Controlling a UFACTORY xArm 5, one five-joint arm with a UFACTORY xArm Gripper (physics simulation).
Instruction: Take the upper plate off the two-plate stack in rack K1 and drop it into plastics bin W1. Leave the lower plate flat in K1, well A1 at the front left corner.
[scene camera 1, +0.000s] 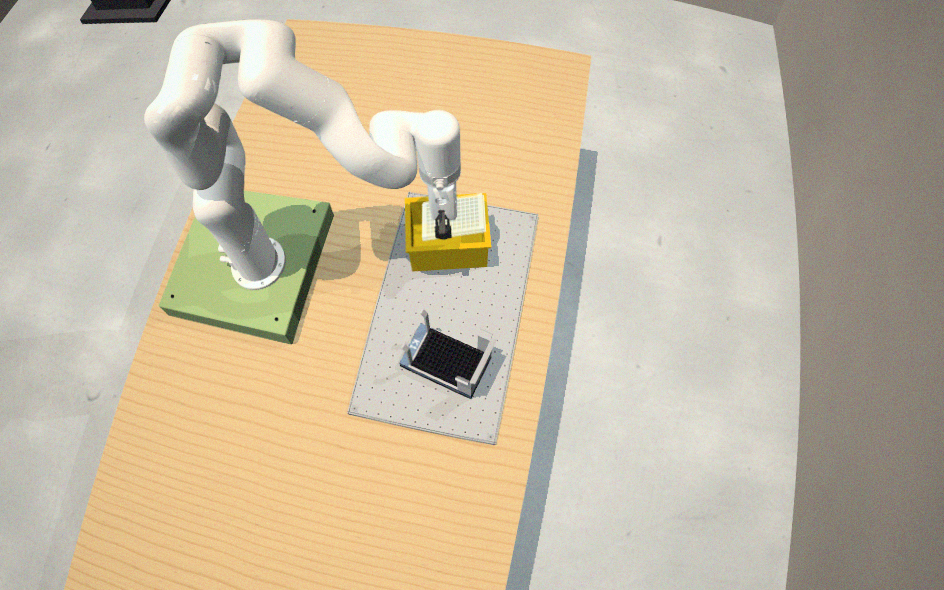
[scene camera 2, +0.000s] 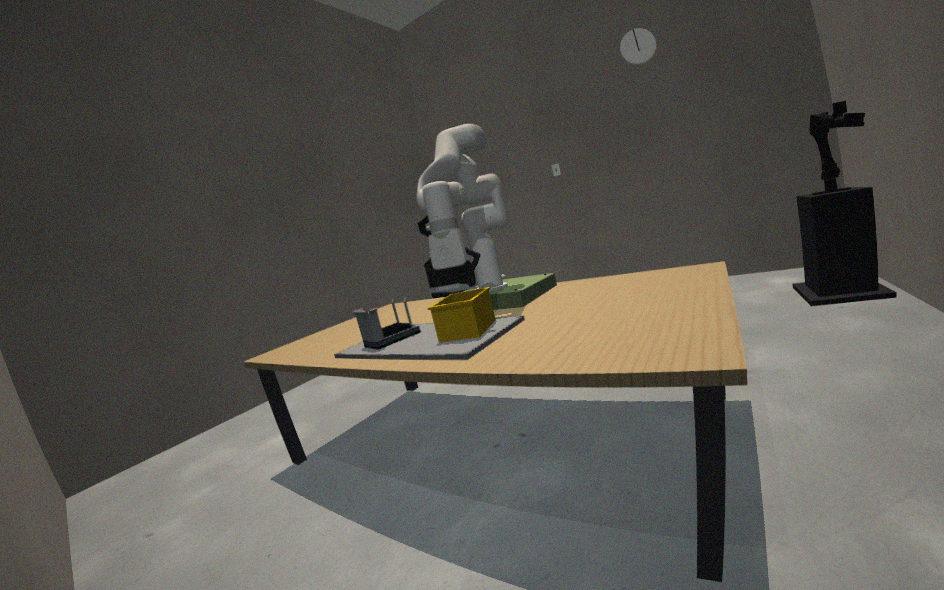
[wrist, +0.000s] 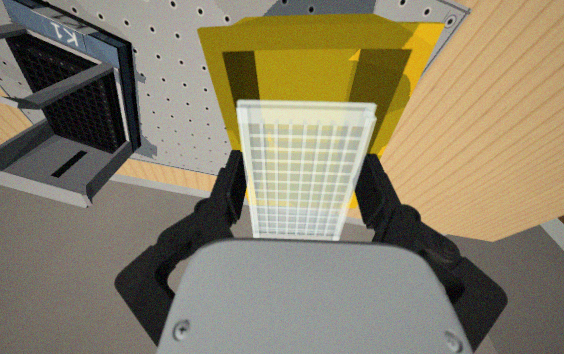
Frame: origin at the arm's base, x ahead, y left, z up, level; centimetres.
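Where they show: gripper, between the fingertips: (scene camera 1: 443, 217) (scene camera 2: 457, 288) (wrist: 301, 166); arm's base, origin of its link: (scene camera 1: 258, 263) (scene camera 2: 491, 288).
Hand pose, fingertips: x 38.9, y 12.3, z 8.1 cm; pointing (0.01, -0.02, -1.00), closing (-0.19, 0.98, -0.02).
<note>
Each offset is from my fingertips to the top centre of the thing. Level surfaces: height alone.
My gripper (scene camera 1: 444, 217) (wrist: 301, 166) is shut on a clear, pale gridded plate {dx +1.9, dy +0.4, dz +2.5 cm} (scene camera 1: 470, 214) (wrist: 302, 165), one finger on each long side. It holds the plate over the opening of the yellow bin W1 {dx +0.5, dy +0.6, dz -2.4 cm} (scene camera 1: 449, 260) (scene camera 2: 462, 320) (wrist: 300, 37); the exact height above the rim is hard to tell. In scene camera 2 the gripper (scene camera 2: 451, 276) is just behind the bin's rim. Rack K1 {dx +5.0, dy -25.8, dz -0.4 cm} (scene camera 1: 480, 367) (scene camera 2: 371, 327) (wrist: 95, 47) stands apart from the bin. A black gridded plate {dx +5.6, dy -26.0, dz -8.5 cm} (scene camera 1: 451, 356) (wrist: 85, 111) lies flat in it. Its well A1 cannot be made out.
Bin and rack stand on a grey perforated board {dx +3.1, dy -14.0, dz -12.3 cm} (scene camera 1: 389, 375) (wrist: 175, 85) on the wooden table {dz -13.7 cm} (scene camera 1: 278, 445) (scene camera 2: 612, 327). Upright posts and a side wall rise from the rack. The arm's green base block (scene camera 1: 208, 306) (scene camera 2: 536, 286) is beside the board. A black pedestal (scene camera 2: 838, 243) stands off the table.
</note>
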